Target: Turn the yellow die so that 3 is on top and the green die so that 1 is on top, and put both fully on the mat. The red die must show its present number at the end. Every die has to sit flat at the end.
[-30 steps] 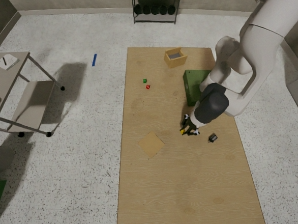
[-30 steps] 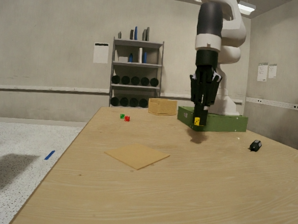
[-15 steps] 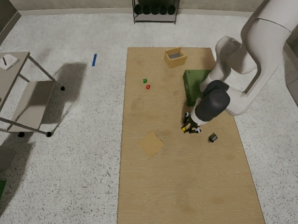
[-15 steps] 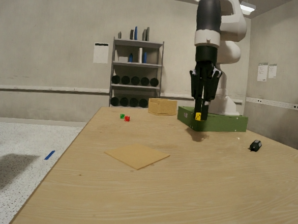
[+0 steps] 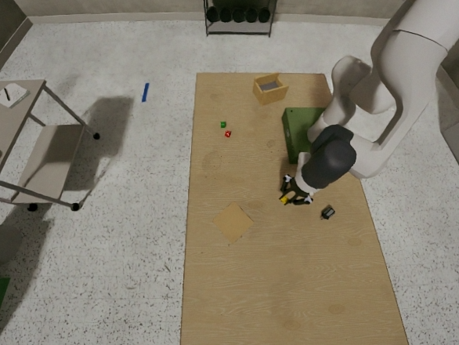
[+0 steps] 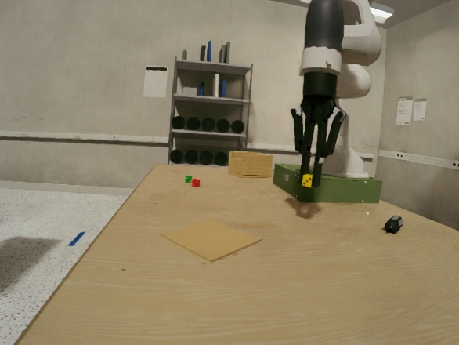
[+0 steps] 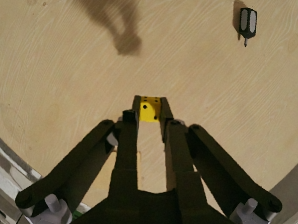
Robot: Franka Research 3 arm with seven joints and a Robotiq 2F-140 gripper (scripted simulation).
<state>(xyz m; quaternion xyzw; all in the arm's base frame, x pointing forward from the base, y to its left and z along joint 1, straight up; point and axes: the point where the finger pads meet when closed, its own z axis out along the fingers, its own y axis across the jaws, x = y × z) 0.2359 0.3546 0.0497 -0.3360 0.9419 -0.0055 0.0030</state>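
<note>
My gripper is now 2 cm above the yellow die. Round my hand: black object 23 cm behind, 5 cm to the left, 12 cm below; tan mat 22 cm ahead, 8 cm to the left, 13 cm below; red die 25 cm ahead, 40 cm to the right, 12 cm below.
</note>
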